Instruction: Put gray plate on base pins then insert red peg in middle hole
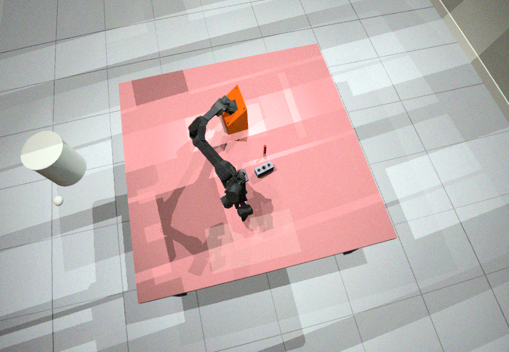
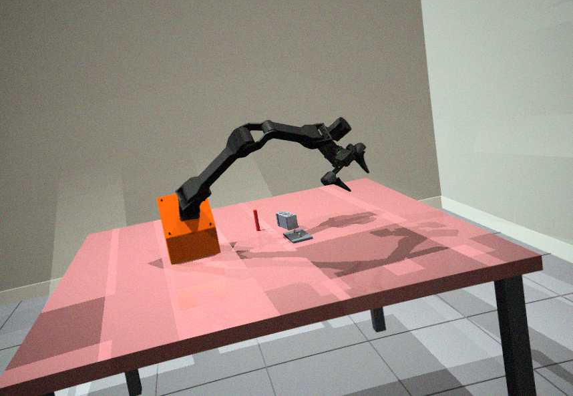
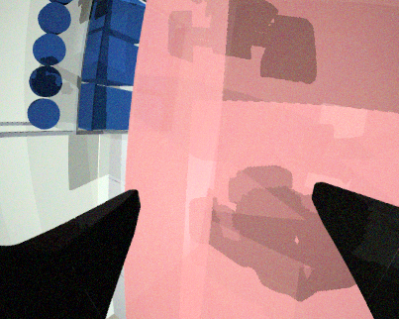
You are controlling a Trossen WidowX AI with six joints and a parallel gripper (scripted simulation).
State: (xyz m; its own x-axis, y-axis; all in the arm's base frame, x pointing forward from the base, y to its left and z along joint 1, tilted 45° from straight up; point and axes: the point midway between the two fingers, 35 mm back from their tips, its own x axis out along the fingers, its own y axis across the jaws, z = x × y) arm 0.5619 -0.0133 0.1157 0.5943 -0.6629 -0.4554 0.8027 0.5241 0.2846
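Now: gripper tip 240 mm past the gray plate, 180 mm to the right of it and 110 mm above it. From my gripper tip the other things lie so: red peg: 350 mm behind, 210 mm to the left, 110 mm below.
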